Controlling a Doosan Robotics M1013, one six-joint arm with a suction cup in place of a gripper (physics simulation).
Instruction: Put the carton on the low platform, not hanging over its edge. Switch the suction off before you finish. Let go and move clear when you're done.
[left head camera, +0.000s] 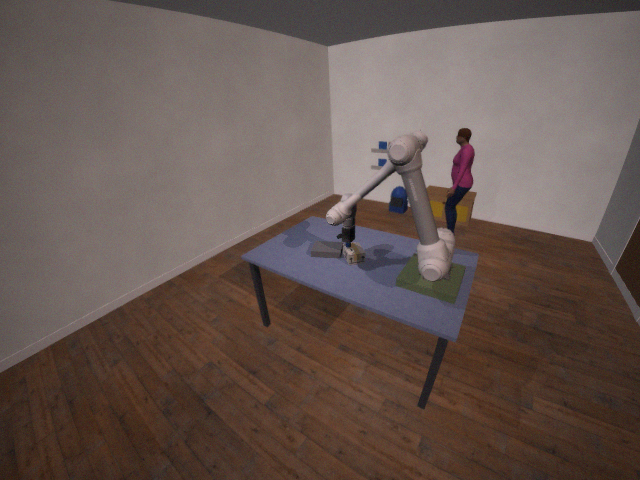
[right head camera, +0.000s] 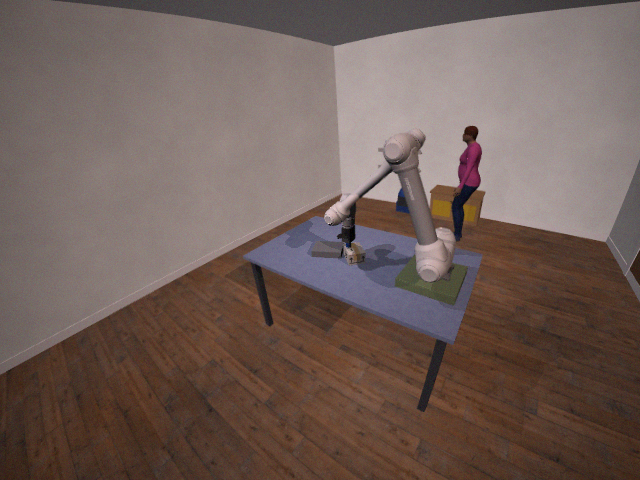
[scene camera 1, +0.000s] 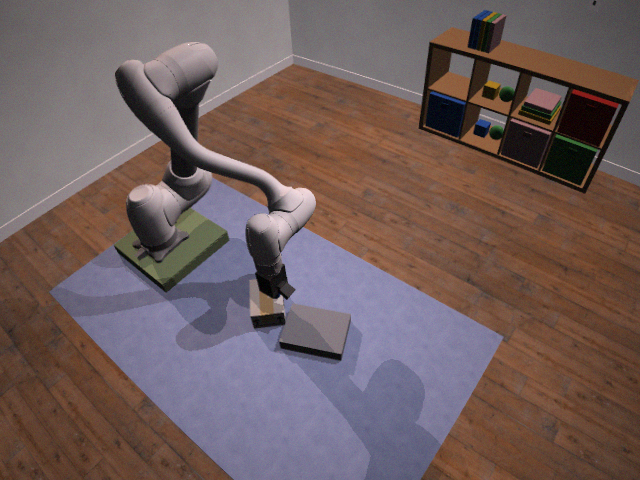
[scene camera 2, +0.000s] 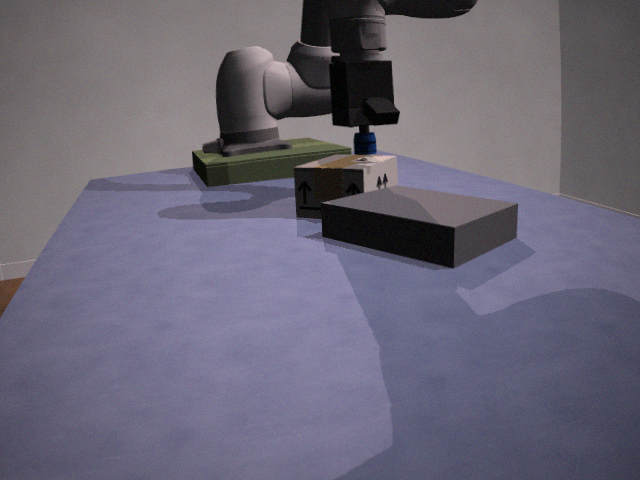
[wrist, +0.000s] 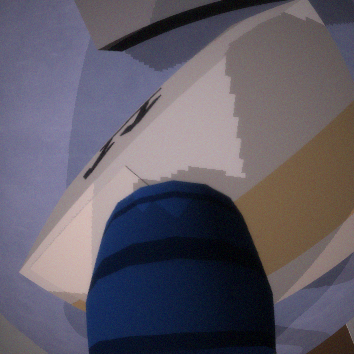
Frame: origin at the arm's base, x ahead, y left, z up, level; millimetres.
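Where they show: hand, tool point: (left head camera: 348, 246) (right head camera: 348, 246) (scene camera 2: 365, 153) (wrist: 175, 241); arm's base, link origin: (scene camera 1: 161, 241) (scene camera 2: 250, 149).
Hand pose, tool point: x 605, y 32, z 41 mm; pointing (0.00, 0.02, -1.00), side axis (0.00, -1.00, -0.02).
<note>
Things, the pixels of their top centre, and the offset from my tool point. Level surfaces: height alone.
- small white-and-tan carton, top centre: (wrist: 214, 270) (scene camera 2: 348, 160) (scene camera 1: 266, 295) (right head camera: 354, 248) (left head camera: 353, 248) dx -34, dy -15, dz -15 mm
- low grey platform, top centre: (scene camera 2: 420, 202) (scene camera 1: 315, 327) (right head camera: 328, 246) (left head camera: 327, 246) dx +179, dy -10, dz -48 mm
- blue table, surface height: dz -96 mm
A small white-and-tan carton (left head camera: 356, 257) (right head camera: 355, 256) (scene camera 1: 266, 308) (scene camera 2: 310, 188) (wrist: 195, 120) with black arrows sits upright on the blue table top. It stands beside the low grey platform (left head camera: 325, 251) (right head camera: 325, 251) (scene camera 1: 316, 330) (scene camera 2: 421, 206) (wrist: 115, 17), on the side toward the robot base. Part of its lower side is hidden behind the platform in scene camera 2. My blue suction cup (left head camera: 347, 244) (right head camera: 348, 244) (scene camera 2: 364, 152) (wrist: 175, 195) hangs close above the carton's top with a small gap, apart from it, and holds nothing. In scene camera 1 the black tool body hides the cup's contact area.
The arm stands on a green block (left head camera: 408, 279) (scene camera 1: 206, 235) (scene camera 2: 248, 170) at one end of the blue table (left head camera: 289, 263). A person (left head camera: 463, 165) (right head camera: 470, 165) in pink stands behind the table near a wooden chest (left head camera: 439, 193). A shelf unit (scene camera 1: 547, 66) stands by the wall.
</note>
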